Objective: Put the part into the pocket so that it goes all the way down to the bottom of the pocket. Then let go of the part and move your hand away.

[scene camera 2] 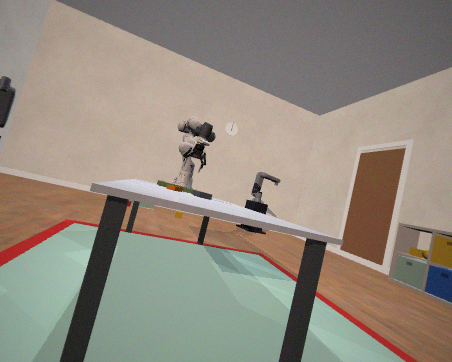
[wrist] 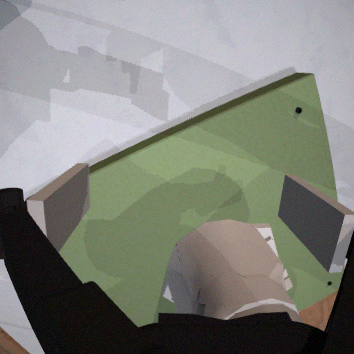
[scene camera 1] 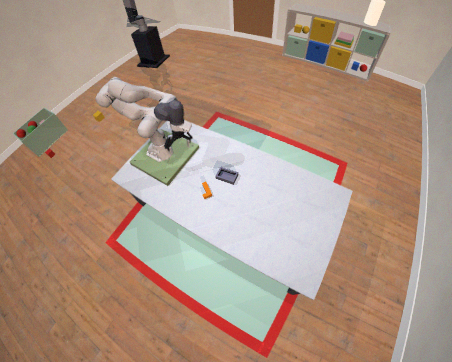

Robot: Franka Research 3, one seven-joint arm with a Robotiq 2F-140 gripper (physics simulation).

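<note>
The orange part [scene camera 1: 207, 190] [scene camera 2: 173, 187] looks L-shaped and lies flat on the white table [scene camera 1: 280, 215] [scene camera 2: 225, 209]. The pocket is in a small dark grey rectangular block [scene camera 1: 226, 180] [scene camera 2: 202, 195], open at the top, which stands on the table a short way from the part. The part and the block are apart. My gripper [scene camera 1: 179, 142] [scene camera 2: 200, 161] [wrist: 187, 190] is open and empty. It hangs above the green base plate, well back from the part and the pocket. Neither the part nor the pocket shows in the wrist view.
The arm stands on the green base plate [scene camera 1: 170, 176] [scene camera 2: 162, 183] [wrist: 150, 165] at one end of the table. In the wrist view, a pale section of the arm [wrist: 230, 260] shows between and below the fingers. A shelf unit and a second arm on a black pedestal [scene camera 1: 149, 47] stand away from the table.
</note>
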